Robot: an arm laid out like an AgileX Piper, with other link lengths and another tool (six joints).
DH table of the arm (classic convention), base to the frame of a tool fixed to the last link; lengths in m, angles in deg. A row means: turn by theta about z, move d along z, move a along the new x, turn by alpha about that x. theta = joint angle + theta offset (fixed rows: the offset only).
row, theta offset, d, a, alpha
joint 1, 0, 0.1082, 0, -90
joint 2, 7.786, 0, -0.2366, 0
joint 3, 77.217, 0, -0.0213, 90
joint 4, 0, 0.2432, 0, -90
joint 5, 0, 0, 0, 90
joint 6, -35.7, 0.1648, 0.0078, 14.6
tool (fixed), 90, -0.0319, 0, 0
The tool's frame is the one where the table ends.
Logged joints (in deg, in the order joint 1, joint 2, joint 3, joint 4, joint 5, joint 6), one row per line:
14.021, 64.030, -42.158, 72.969, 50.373, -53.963
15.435, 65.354, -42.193, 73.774, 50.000, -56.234
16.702, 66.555, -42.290, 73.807, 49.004, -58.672
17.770, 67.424, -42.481, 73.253, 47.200, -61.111
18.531, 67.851, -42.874, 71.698, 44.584, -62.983
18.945, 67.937, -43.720, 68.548, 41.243, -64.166
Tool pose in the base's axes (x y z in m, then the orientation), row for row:
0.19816, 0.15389, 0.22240, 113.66, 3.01, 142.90
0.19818, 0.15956, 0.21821, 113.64, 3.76, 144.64
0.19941, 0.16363, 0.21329, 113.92, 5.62, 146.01
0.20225, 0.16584, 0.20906, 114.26, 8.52, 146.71
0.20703, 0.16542, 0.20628, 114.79, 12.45, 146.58
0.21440, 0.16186, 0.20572, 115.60, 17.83, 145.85
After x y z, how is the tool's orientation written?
As angles about the fixed x, y, z axes (roll, pitch, yaw), in degrees.
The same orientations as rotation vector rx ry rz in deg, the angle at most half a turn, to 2 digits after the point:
40.57, 128.14, 82.15
38.11, 129.06, 82.47
35.13, 129.60, 81.55
31.99, 129.35, 79.56
28.96, 128.31, 76.27
25.58, 126.49, 71.40

